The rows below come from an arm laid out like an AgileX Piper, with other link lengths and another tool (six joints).
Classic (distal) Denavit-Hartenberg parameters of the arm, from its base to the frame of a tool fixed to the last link. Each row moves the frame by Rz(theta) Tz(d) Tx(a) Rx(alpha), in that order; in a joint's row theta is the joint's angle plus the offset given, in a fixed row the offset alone. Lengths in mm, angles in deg.
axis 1: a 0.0; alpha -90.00; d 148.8; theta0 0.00
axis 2: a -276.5; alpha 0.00; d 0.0; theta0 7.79
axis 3: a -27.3; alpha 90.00; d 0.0; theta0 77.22
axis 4: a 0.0; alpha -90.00; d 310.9; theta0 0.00
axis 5: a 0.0; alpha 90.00; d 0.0; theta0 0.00
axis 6: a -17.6; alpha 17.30; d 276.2; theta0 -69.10
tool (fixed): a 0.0; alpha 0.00; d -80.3; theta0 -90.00
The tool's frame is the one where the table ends.
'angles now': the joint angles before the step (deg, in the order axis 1, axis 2, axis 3, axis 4, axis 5, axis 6). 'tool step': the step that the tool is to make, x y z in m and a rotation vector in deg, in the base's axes. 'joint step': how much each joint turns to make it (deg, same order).
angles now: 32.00 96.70 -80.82 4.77 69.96 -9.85
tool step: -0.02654 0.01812 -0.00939 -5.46 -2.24 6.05
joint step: 7.44 -0.53 1.82 -6.26 0.01 2.66
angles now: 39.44 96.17 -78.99 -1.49 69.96 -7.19
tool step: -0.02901 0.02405 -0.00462 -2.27 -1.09 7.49
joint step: 6.84 0.00 0.74 -2.45 0.01 -0.12
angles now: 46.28 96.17 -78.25 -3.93 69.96 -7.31
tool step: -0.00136 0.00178 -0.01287 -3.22 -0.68 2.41
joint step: 1.75 1.90 0.00 -2.77 0.00 0.00
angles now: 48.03 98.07 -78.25 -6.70 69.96 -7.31
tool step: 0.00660 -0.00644 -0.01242 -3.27 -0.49 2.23
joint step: -0.01 1.90 0.00 -2.53 0.00 -1.57
